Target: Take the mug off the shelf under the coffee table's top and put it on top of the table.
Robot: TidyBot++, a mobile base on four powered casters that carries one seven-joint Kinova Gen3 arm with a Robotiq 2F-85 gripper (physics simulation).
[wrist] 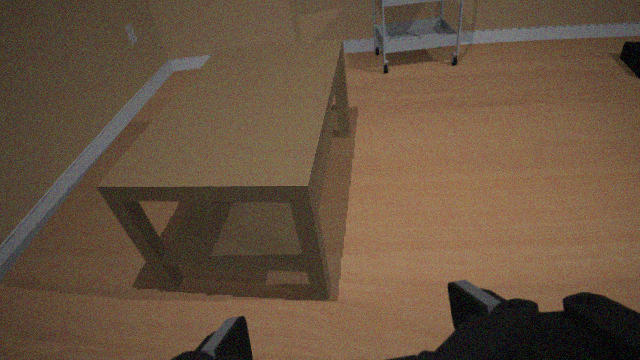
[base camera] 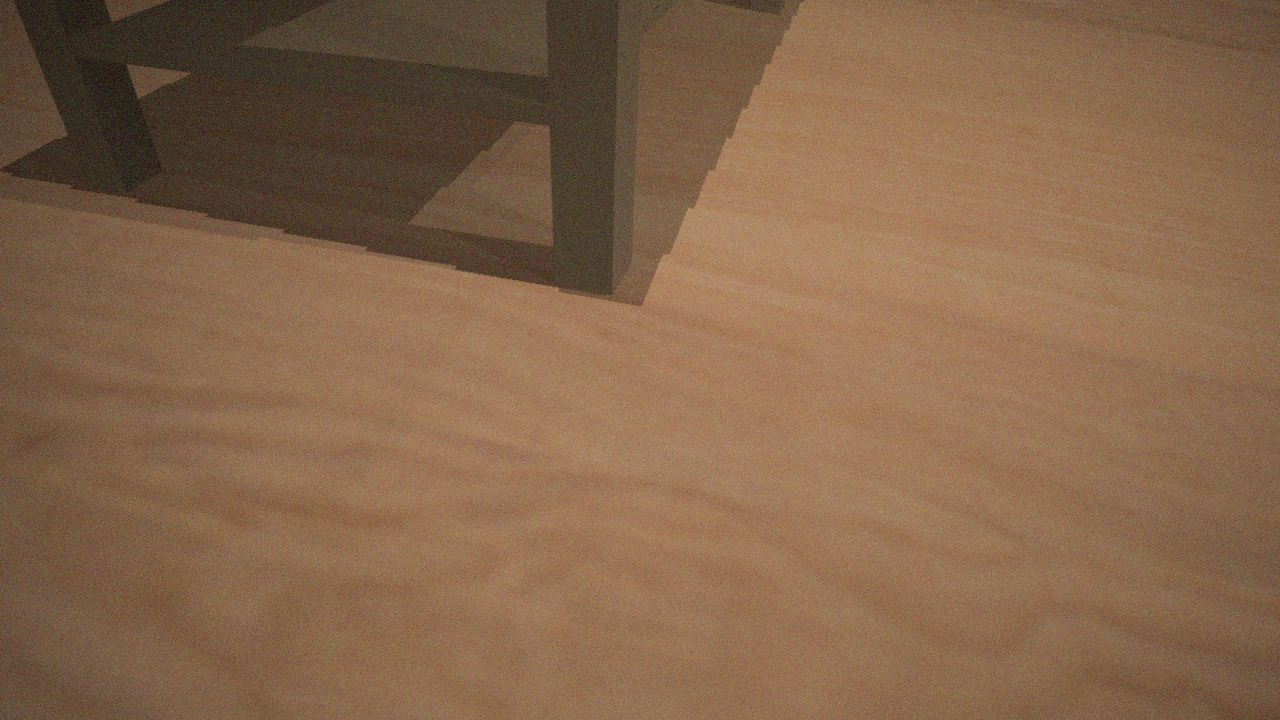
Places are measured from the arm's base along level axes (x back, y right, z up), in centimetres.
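Pixels of known places: gripper, between the fingertips: [wrist: 349,323].
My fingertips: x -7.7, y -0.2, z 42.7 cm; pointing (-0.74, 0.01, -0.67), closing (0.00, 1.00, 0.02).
Behind a point stands the place of what it marks.
The coffee table [wrist: 225,120] @(x -96.0, y -25.7, z 5.3 cm) stands left of centre in the wrist view, its narrow end facing me and its long side running away to the back. In the base camera view its near leg [base camera: 586,152] @(x -61.5, y -5.8, z -27.8 cm) and another leg at the left show, with part of the lower shelf [base camera: 402,40] @(x -74.3, y -22.9, z -24.7 cm) between them. The lower shelf [wrist: 257,230] @(x -79.2, y -22.5, z -24.7 cm) also shows through the table's end in the wrist view. The mug does not show in either view. My gripper [wrist: 349,323] @(x -7.7, y -0.2, z 42.7 cm) is open and empty, in front of the table's near end.
A white wheeled cart [wrist: 417,44] @(x -205.7, y 66.1, z -23.6 cm) stands by the back wall, beyond the table. A dark object [wrist: 631,57] @(x -175.8, y 184.6, z -34.0 cm) is cut off at the right edge. A wall with a pale baseboard [wrist: 85,155] @(x -155.7, y -116.2, z -32.6 cm) runs along the table's left side. Wooden floor [base camera: 895,402] @(x -51.0, y 17.1, z -39.7 cm) [wrist: 475,175] @(x -105.0, y 59.2, z -39.6 cm) lies right of the table.
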